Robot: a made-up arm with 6 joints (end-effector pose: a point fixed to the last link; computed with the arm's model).
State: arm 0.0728 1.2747 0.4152 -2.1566 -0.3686 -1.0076
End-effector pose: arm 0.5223 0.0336 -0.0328 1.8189 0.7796 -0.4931
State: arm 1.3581 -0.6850 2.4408 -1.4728 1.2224 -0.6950
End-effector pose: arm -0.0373 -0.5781 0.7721 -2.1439 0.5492 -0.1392
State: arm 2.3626 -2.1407 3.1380 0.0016 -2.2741 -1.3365
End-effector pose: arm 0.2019 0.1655 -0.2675 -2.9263 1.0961 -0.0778
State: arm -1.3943 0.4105 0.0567 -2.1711 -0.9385 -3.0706
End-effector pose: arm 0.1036 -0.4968 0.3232 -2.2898 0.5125 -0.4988
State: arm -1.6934 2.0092 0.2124 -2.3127 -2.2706 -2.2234
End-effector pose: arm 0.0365 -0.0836 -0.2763 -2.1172 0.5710 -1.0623
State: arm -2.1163 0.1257 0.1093 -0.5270 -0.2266 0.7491
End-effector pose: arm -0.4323 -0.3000 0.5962 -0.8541 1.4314 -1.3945
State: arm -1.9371 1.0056 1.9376 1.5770 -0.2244 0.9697
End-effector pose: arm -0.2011 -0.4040 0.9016 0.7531 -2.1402 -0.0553
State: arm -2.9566 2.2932 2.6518 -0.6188 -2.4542 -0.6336
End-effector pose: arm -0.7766 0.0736 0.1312 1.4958 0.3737 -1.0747
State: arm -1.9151 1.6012 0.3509 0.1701 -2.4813 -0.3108
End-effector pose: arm -0.3939 -0.4351 -0.1590 2.1174 1.2449 1.1964
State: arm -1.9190 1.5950 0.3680 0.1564 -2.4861 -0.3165
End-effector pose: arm -0.3989 -0.4409 -0.1534 2.1163 1.2374 1.1685
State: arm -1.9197 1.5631 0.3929 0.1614 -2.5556 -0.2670
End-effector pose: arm -0.4068 -0.4627 -0.1310 2.1028 1.1885 1.1916
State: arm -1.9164 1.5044 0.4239 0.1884 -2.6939 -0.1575
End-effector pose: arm -0.4162 -0.4989 -0.0885 2.0821 1.0904 1.2631
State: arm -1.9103 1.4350 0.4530 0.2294 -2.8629 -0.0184
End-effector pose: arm -0.4237 -0.5369 -0.0348 2.0692 0.9583 1.3456
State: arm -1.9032 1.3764 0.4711 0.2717 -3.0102 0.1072
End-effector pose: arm -0.4266 -0.5652 0.0127 2.0706 0.8301 1.4066
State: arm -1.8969 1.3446 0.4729 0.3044 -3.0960 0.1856
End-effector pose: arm -0.4253 -0.5788 0.0380 2.0809 0.7481 1.4427
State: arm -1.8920 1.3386 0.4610 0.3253 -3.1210 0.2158
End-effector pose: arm -0.4213 -0.5807 0.0405 2.0935 0.7202 1.4673
